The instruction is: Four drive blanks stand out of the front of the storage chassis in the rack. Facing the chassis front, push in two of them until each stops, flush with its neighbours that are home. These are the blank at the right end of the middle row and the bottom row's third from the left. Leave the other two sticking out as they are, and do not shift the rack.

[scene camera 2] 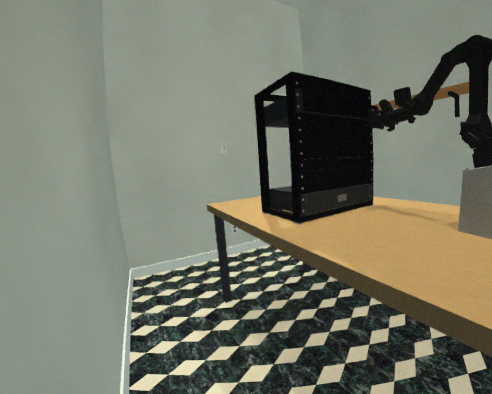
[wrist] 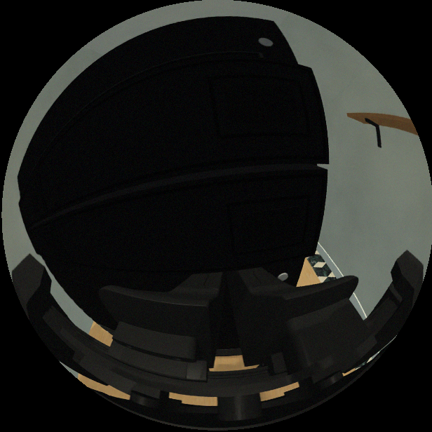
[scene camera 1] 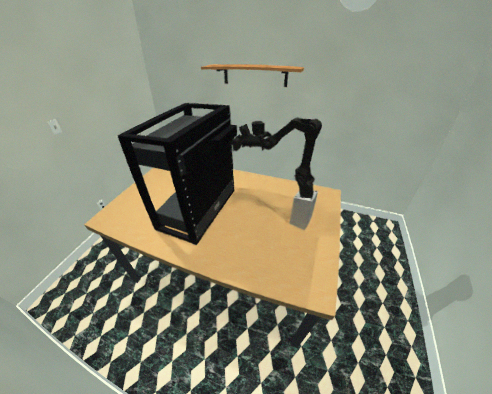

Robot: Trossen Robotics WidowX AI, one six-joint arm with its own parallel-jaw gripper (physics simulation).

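Seen in the pictures: gripper, fingertip midpoint: (scene camera 2: 365, 125); arm's base, origin of the base link: (scene camera 2: 490, 166) (scene camera 1: 306, 194).
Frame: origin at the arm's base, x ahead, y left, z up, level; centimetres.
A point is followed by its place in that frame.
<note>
The black rack (scene camera 1: 141, 186) {x 72.0, y 40.4, z 12.0 cm} (scene camera 2: 262, 150) {x 71.9, y 40.3, z 10.4 cm} stands upright on the table. The storage chassis (scene camera 1: 210, 165) {x 47.6, y 15.3, z 14.8 cm} (scene camera 2: 335, 140) {x 47.5, y 17.6, z 12.0 cm} shows as a very dark front in the rack. In the wrist view, the chassis front (wrist: 125, 125) fills the upper left and middle, with two faint rectangular outlines near its right edge, one above the other. Single drive blanks, their rows and how far they stand out cannot be told apart in the dark. My gripper (scene camera 1: 235, 145) {x 48.6, y -4.8, z 19.6 cm} (scene camera 2: 374, 119) (wrist: 224, 250) is shut and empty, its fingertips at or very near the right end of the chassis front. Contact is hidden.
A wooden table (scene camera 1: 270, 255) {x 8.9, y 29.2, z -20.8 cm} (scene camera 2: 400, 260) {x 6.7, y 38.4, z -20.8 cm} carries the rack and the arm's pale base block (scene camera 1: 303, 212) {x -0.6, y 5.1, z -8.4 cm} (scene camera 2: 475, 205) {x 1.7, y 4.7, z -11.6 cm}. A grey panel (scene camera 1: 220, 206) {x 47.7, y 10.5, z -16.6 cm} (scene camera 2: 320, 201) {x 46.9, y 27.8, z -12.9 cm} sits low in the rack. A wooden wall shelf (scene camera 1: 252, 67) (wrist: 390, 120) hangs behind, to the right in the wrist view.
</note>
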